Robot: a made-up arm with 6 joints. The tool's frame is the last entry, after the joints.
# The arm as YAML. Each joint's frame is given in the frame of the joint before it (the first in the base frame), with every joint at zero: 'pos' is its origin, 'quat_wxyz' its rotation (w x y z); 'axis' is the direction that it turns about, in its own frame. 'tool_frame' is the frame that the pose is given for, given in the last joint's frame.
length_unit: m
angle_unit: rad
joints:
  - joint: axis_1
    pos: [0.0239, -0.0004, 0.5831]
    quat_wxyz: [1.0, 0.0, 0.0, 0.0]
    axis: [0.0, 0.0, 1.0]
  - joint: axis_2
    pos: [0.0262, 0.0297, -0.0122]
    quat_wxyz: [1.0, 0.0, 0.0, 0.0]
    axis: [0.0, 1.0, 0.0]
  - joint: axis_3
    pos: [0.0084, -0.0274, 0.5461]
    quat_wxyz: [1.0, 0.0, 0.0, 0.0]
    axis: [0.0, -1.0, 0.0]
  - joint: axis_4
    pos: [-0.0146, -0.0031, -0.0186]
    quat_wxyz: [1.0, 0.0, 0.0, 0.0]
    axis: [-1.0, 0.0, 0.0]
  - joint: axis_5
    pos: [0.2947, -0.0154, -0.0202]
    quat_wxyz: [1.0, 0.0, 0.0, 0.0]
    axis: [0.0, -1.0, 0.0]
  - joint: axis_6
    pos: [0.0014, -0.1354, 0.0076]
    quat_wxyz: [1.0, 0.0, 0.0, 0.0]
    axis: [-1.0, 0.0, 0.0]
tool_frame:
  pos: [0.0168, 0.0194, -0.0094]
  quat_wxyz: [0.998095, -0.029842, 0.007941, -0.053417]
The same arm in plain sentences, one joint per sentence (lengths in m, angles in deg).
The arm has six revolute joints in a row. What follows holds with every joint at zero, and every direction is one of the base frame's. Joint 1 sits 0.0239 m along +x and 0.0004 m along -y and 0.5831 m along +z from the base frame's origin and rotates about +z. Joint 2 sits 0.0262 m along +x and 0.0297 m along +y and 0.0122 m along -z from joint 1 and rotates about +y. Joint 3 sits 0.0084 m along +x and 0.0274 m along -y and 0.5461 m along +z from joint 2 and rotates about -y. Joint 4 sits 0.0146 m along -x and 0.0031 m along -y and 0.0186 m along -z from joint 3 and rotates about -x. Joint 5 sits 0.2947 m along +x and 0.0154 m along -y and 0.0202 m along -z from joint 4 and rotates about -y. Joint 6 sits 0.0014 m along +x and 0.1354 m along -y and 0.0076 m along +z from joint 5 and rotates about -x. The tool frame, which is the frame that the pose is given for, sits 0.0168 m along +x and 0.0194 m along +y and 0.0094 m along -z from joint 6; its axes are the base frame's turned by roll -3.46, pitch 0.73 and yaw -6.15 deg (as in URDF: about the fixed x, then y, then z).
